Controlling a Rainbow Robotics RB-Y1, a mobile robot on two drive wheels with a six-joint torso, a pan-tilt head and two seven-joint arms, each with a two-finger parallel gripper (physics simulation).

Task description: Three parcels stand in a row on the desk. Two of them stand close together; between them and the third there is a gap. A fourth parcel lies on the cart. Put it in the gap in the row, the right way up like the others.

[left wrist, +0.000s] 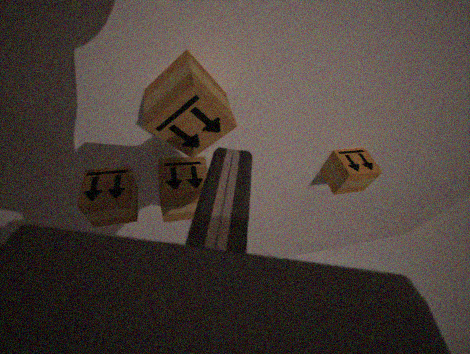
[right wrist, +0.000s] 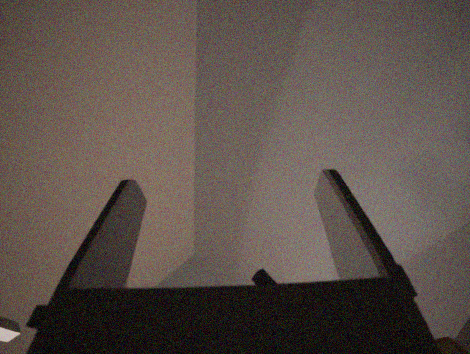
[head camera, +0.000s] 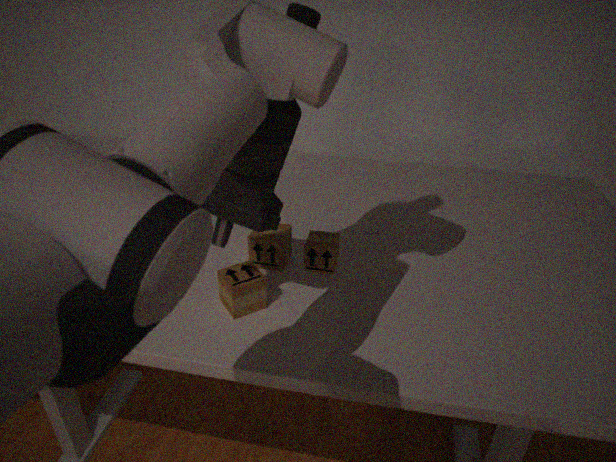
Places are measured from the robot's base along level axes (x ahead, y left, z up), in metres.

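Pixels of known places: left gripper, fingertip midpoint: [left wrist: 232,163] [head camera: 219,241]; right gripper, fingertip midpoint: [right wrist: 228,186].
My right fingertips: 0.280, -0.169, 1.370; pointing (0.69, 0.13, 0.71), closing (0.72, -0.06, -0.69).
Note:
Behind a point stands the place of what it marks, as x, y, z.
Two row parcels stand upright with arrows pointing up in the head view: one [head camera: 270,248] {0.443, 0.315, 0.994} [left wrist: 182,187] {0.443, 0.321, 0.997} partly behind my left gripper, the other [head camera: 321,251] {0.469, 0.236, 0.992} [left wrist: 107,195] {0.468, 0.243, 0.990} to its right. The third row parcel [left wrist: 355,171] {0.405, 0.561, 0.995} stands across the gap at the right of the left wrist view; the arm hides it in the head view. The fourth parcel [head camera: 243,290] {0.325, 0.299, 0.996} [left wrist: 187,107] {0.331, 0.308, 1.004} lies on the desk [head camera: 460,310] {0.460, 0.010, 0.950} in front of the row, turned, its arrow face up. My left gripper [head camera: 219,243] {0.309, 0.320, 1.081} [left wrist: 232,163] {0.309, 0.320, 1.081} is shut and empty above the desk. My right gripper [right wrist: 228,186] {0.280, -0.169, 1.370} is open and empty. The cart does not show.
My left arm [head camera: 190,110] {0.153, 0.230, 1.303} covers the left of the head view and casts a broad shadow over the desk and the right-hand row parcel. The desk's front edge [head camera: 280,382] {0.241, 0.204, 0.939} runs below the parcels, with desk legs [head camera: 65,420] {0.441, 1.018, 0.209} and wooden floor [head camera: 165,440] {0.617, 0.822, 0.000} beneath.

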